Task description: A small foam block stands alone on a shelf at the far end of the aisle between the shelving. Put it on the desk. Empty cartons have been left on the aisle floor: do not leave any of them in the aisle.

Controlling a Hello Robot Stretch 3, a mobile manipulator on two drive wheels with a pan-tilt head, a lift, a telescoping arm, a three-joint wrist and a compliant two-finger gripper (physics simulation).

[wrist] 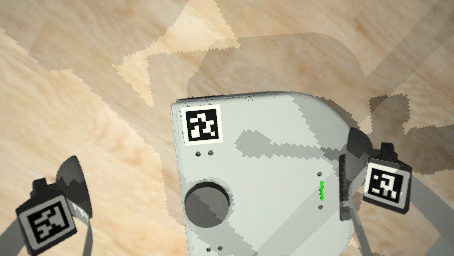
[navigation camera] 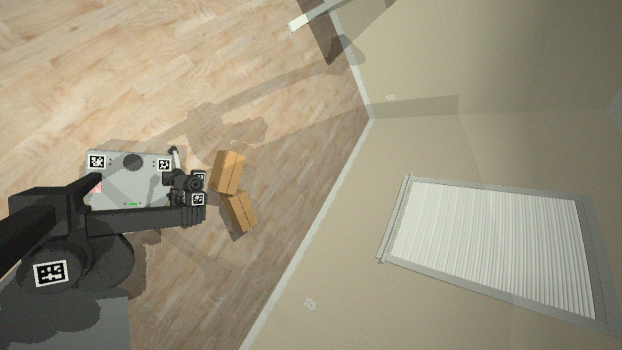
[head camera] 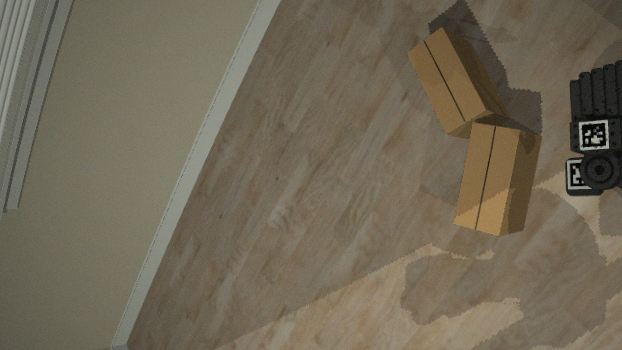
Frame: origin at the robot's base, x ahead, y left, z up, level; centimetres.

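Seen in the pictures: gripper, fingertip midpoint: [wrist: 218, 163]; robot's base, link origin: [wrist: 210, 170] [navigation camera: 133, 161].
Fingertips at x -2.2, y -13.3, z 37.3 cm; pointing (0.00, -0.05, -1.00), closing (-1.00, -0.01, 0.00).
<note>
Offsets run from my fingertips to a thing's top centre. "pt": to the spot under its first point.
Two closed brown cartons lie on the wood floor, their near ends meeting at an angle. One carton @(dz -19.3, dx -25.9, dy -45.5 cm) [head camera: 447, 82] [navigation camera: 241, 212] is slanted; the other carton @(dz -19.3, dx -1.0, dy -35.5 cm) [head camera: 502, 175] [navigation camera: 226, 172] is next to it. My gripper [wrist: 218, 163] [navigation camera: 173, 151] is open and empty, above my pale robot base [wrist: 270, 210] [navigation camera: 135, 182] and beside the cartons, apart from them. In the head view its wrist shows at the right edge, and the fingers are out of view. The foam block and the shelving do not show. I cannot tell whether a grey flat surface [navigation camera: 112, 325] at bottom left is the desk.
The retracted arm [navigation camera: 140, 219] lies across the side of the base. A beige wall [head camera: 135, 100] [navigation camera: 340, 240] with a white baseboard [head camera: 195, 165] [navigation camera: 300, 245] runs beyond the cartons. A window with white blinds @(pt dz +113.3, dx -32.6, dy -154.8 cm) [navigation camera: 490, 240] is in the wall. A white-edged wall end @(pt dz -34.8, dx +137.2, dy -90.4 cm) [navigation camera: 300, 23] juts in at the top.
</note>
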